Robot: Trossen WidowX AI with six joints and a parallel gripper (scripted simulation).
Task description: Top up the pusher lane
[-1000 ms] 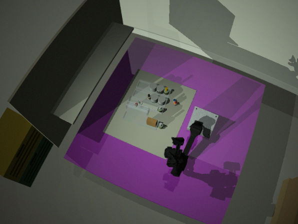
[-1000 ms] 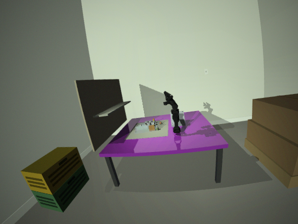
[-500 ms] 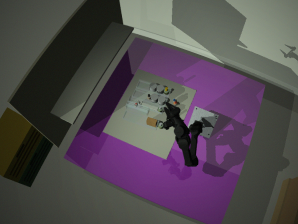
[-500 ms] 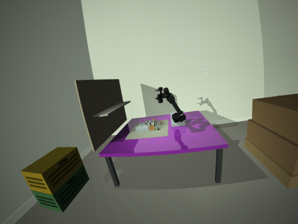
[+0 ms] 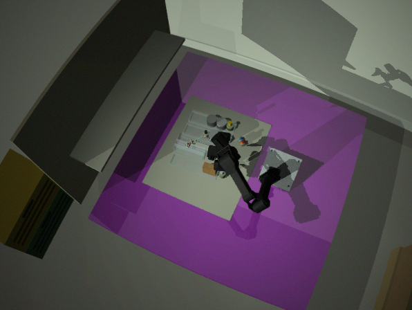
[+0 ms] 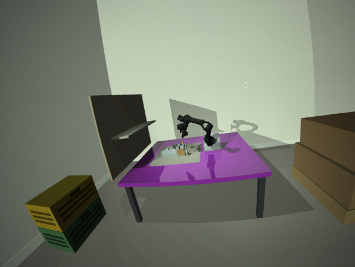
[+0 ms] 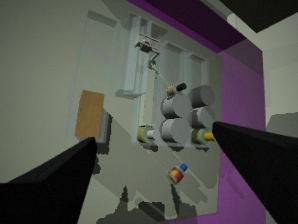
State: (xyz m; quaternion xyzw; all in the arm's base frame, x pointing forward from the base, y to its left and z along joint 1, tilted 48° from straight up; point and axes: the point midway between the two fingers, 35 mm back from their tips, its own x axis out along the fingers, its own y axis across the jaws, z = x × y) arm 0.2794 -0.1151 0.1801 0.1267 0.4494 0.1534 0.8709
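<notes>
The brown box is 19 cm below my gripper tip, 3 cm to the left of it and 3 cm ahead of it.
</notes>
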